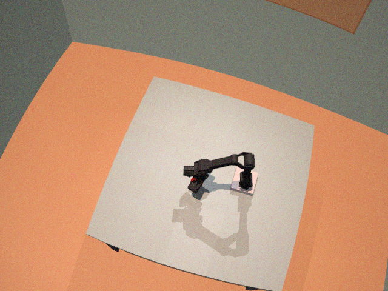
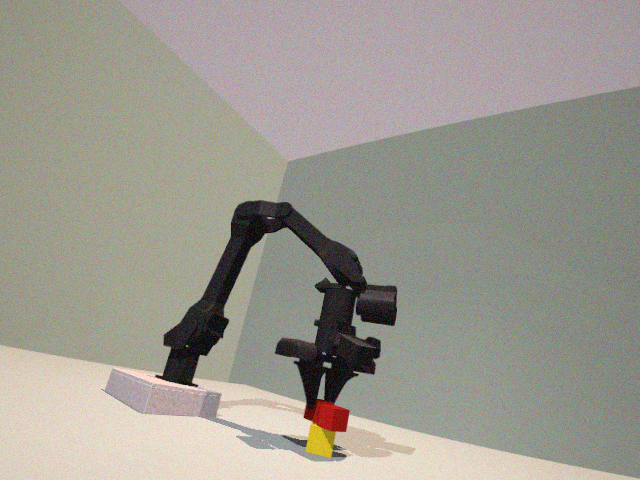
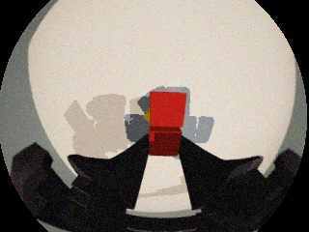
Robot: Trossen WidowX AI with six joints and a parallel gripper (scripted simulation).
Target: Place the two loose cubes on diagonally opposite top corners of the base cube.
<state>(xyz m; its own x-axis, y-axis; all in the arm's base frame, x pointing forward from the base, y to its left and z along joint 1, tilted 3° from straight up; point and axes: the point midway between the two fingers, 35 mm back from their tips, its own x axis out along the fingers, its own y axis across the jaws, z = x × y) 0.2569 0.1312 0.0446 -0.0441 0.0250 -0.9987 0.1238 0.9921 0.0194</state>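
Now: gripper tip 4 cm short of the red cube and 1 cm to the left of it. Also, from my gripper tip: yellow cube: 2 cm ahead, 4 cm below.
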